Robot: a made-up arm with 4 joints.
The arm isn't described. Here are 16 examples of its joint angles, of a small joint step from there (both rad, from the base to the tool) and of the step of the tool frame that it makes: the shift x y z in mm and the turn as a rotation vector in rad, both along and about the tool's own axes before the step.
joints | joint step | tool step
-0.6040 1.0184 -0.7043 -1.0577 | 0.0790 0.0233 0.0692 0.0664 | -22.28 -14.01 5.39 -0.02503 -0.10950 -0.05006
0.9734 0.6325 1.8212 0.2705 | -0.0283 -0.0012 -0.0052 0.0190 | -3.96 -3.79 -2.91 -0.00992 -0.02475 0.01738
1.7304 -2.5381 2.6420 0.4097 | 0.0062 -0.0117 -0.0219 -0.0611 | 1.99 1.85 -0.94 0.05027 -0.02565 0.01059
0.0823 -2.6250 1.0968 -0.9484 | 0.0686 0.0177 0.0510 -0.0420 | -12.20 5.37 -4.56 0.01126 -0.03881 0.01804
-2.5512 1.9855 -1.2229 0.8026 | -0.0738 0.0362 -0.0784 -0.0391 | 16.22 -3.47 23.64 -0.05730 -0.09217 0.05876
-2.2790 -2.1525 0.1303 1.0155 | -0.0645 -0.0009 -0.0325 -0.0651 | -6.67 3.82 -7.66 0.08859 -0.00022 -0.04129
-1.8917 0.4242 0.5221 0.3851 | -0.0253 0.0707 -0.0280 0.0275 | -16.95 1.91 1.54 -0.04443 -0.08056 -0.00715
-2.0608 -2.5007 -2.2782 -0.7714 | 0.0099 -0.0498 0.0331 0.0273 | -9.47 -12.83 -0.82 0.00901 -0.03409 0.01925
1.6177 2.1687 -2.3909 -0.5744 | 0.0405 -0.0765 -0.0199 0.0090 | -16.00 -21.65 -8.93 0.05509 -0.05682 0.05241
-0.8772 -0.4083 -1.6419 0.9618 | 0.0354 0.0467 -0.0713 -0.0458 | 7.14 -2.65 12.09 -0.01212 -0.05779 0.02640
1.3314 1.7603 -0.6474 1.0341 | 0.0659 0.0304 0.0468 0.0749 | -15.54 3.44 3.21 -0.05398 0.10556 -0.01978
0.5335 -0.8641 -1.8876 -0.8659 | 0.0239 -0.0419 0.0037 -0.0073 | -4.71 -10.50 1.01 0.03843 -0.00675 0.04181
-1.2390 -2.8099 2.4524 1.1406 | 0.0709 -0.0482 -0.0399 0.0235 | -5.11 5.64 0.55 -0.08140 -0.09844 -0.03373
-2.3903 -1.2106 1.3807 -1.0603 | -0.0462 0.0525 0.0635 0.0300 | -22.74 -9.22 3.20 0.02167 -0.11654 -0.02176
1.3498 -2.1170 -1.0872 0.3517 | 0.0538 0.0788 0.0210 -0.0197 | 4.41 12.37 19.63 -0.04970 0.01250 0.00778
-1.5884 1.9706 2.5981 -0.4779 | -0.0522 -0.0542 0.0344 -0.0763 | -0.29 7.46 2.11 0.04283 0.00148 -0.00097
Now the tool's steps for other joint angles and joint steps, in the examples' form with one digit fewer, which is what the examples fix.
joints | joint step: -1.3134 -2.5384 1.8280 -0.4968 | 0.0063 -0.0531 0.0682 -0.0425
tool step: -8.3 15.7 -3.8 -0.0123 -0.0322 -0.0500
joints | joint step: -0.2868 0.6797 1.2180 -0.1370 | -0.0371 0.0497 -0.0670 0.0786
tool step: -5.0 -14.0 -2.0 -0.0436 -0.0498 0.0966
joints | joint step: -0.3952 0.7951 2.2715 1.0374 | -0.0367 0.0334 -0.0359 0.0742
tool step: 4.7 -7.0 -18.6 -0.0274 -0.0512 0.0339
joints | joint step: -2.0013 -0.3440 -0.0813 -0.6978 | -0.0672 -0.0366 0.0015 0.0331
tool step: 6.2 14.0 -4.8 -0.0844 0.0210 -0.0251
